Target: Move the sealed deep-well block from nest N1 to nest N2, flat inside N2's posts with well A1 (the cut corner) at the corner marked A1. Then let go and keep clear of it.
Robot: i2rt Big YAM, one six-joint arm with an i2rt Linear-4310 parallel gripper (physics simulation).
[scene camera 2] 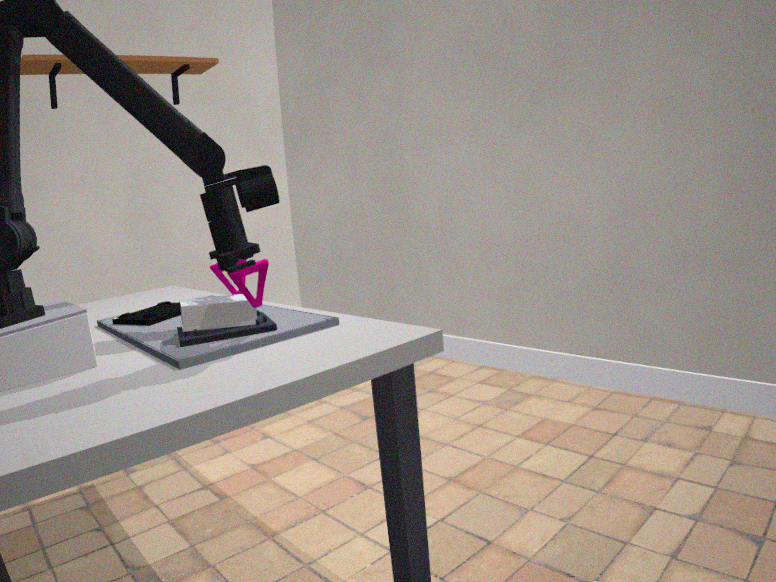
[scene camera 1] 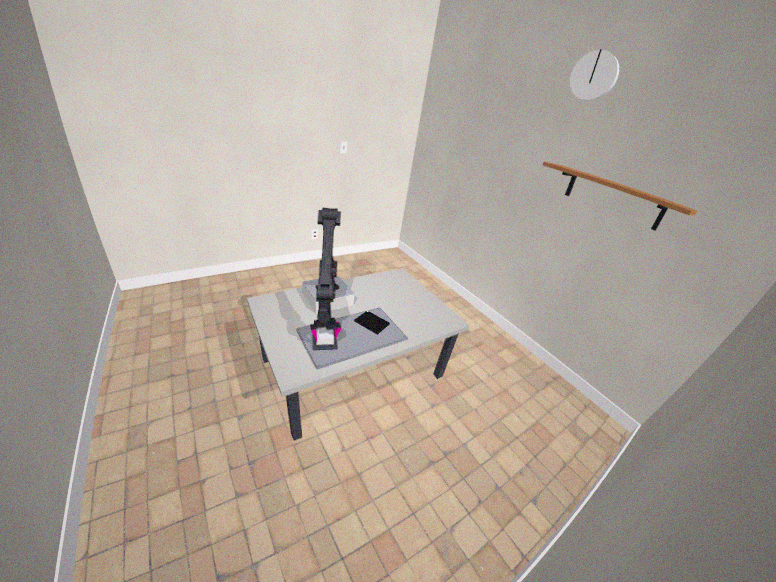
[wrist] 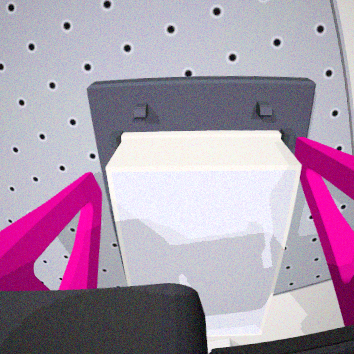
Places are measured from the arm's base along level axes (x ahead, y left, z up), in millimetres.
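Pixels of known places: gripper, fingertip midpoint: (scene camera 2: 249, 302) (scene camera 1: 326, 339) (wrist: 193, 165); arm's base at its link origin: (scene camera 2: 12, 320).
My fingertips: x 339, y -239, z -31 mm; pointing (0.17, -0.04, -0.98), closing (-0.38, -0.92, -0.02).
Note:
Ahead of a thing's pixels: the offset from my fingertips to its top centre. Level surfaces: height alone.
The white deep-well block @(52 mm back, 26 mm left, 20 mm up) (scene camera 1: 324, 338) (scene camera 2: 219, 313) (wrist: 200, 200) lies flat in a dark nest @(45 mm back, 21 mm left, 21 mm down) (scene camera 1: 325, 347) (scene camera 2: 216, 338) (wrist: 200, 102), inside its posts as far as they show. I cannot make out the cut corner or nest labels. The other nest @(5 mm back, 315 mm left, 25 mm down) (scene camera 1: 371, 322) (scene camera 2: 147, 313) is black and holds no block. My gripper (scene camera 1: 326, 332) (scene camera 2: 248, 300) (wrist: 193, 165) is open, with magenta fingers on either side of the block at about its top. In the wrist view, the left fingertip stands a little outside the block; the right one is close to its edge, and contact is unclear.
Both nests stand on a grey perforated board @(3 mm ahead, 168 mm left, 42 mm down) (scene camera 1: 360, 348) (scene camera 2: 300, 319) (wrist: 45, 112) on the table @(55 mm down) (scene camera 1: 413, 294) (scene camera 2: 369, 338). A pale box (scene camera 2: 50, 353) stands at the arm's base. A wooden rail (scene camera 1: 617, 186) (scene camera 2: 134, 64) is on the wall.

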